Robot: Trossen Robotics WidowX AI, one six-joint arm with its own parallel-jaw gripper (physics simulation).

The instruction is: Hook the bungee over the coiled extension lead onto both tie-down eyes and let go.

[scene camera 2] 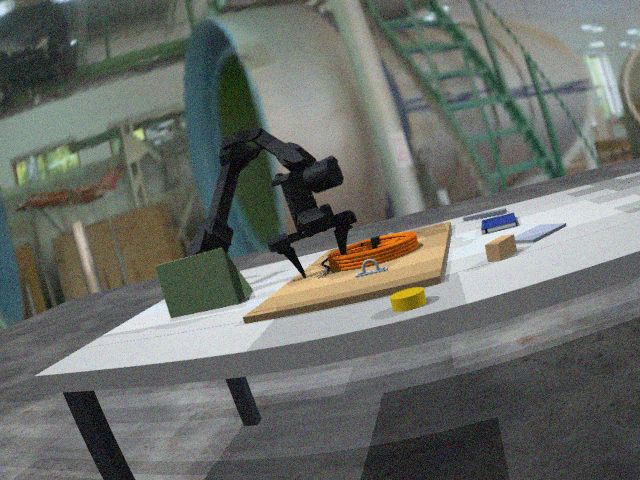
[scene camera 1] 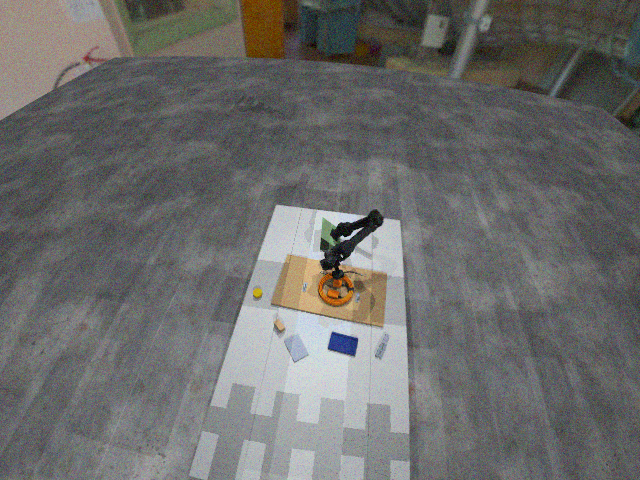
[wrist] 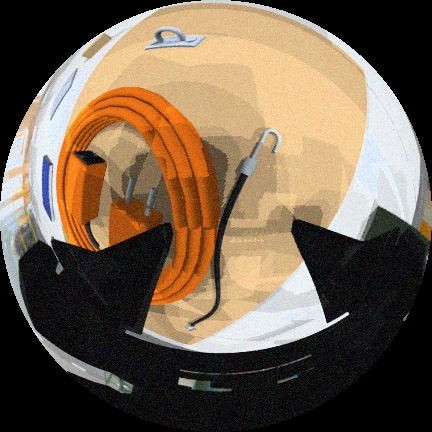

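Seen in the pictures: gripper, fingertip midpoint: (scene camera 2: 325, 269) (scene camera 1: 332, 273) (wrist: 233, 227); arm's base, origin of the base link: (scene camera 2: 206, 283) (scene camera 1: 334, 234).
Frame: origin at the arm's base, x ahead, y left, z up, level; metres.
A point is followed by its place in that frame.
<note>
The orange coiled lead (scene camera 1: 321, 293) {x 0.425, y 0.030, z -0.007 m} (scene camera 2: 372, 258) {x 0.386, y 0.002, z -0.020 m} (wrist: 187, 175) {x 0.303, y 0.034, z -0.006 m} lies on the wooden board (scene camera 1: 294, 279) {x 0.369, y -0.147, z -0.034 m} (scene camera 2: 320, 294) {x 0.330, y -0.172, z -0.034 m} (wrist: 310, 75) {x 0.273, y -0.092, z -0.034 m}, its plug and socket inside the ring. One grey tie-down eye (scene camera 1: 305, 287) {x 0.401, y -0.070, z -0.032 m} (scene camera 2: 371, 269) (wrist: 175, 41) is fixed beside the coil; the other eye (scene camera 1: 357, 298) {x 0.395, y 0.228, z -0.016 m} is on its opposite side. The black bungee (wrist: 217, 260) {x 0.260, y 0.085, z -0.030 m} lies slack beside the coil, one grey hook at the upper end in the wrist view, a small metal end below. Neither end is on an eye. My gripper (scene camera 2: 324, 265) {x 0.265, y 0.055, z -0.031 m} (wrist: 233, 227) {x 0.265, y 0.055, z -0.031 m} is open and low, one finger over the coil; the cord passes between the spread fingers, ungripped.
A green block (scene camera 1: 325, 240) {x 0.101, y -0.035, z 0.049 m} (scene camera 2: 199, 284) {x 0.033, y -0.079, z 0.013 m} stands near the arm's base. A yellow disc (scene camera 1: 257, 292) {x 0.513, y -0.316, z -0.027 m} (scene camera 2: 408, 299) {x 0.518, y -0.341, z -0.030 m} and wooden block (scene camera 1: 279, 324) {x 0.656, y -0.131, z -0.016 m} (scene camera 2: 500, 248) {x 0.656, y -0.161, z -0.026 m} lie off the board. Beyond it are a pale plate (scene camera 1: 296, 348) {x 0.742, y -0.012, z -0.040 m}, a blue box (scene camera 1: 342, 344) {x 0.661, y 0.205, z -0.034 m} and a grey strip (scene camera 1: 382, 346) {x 0.616, y 0.410, z -0.035 m}.
</note>
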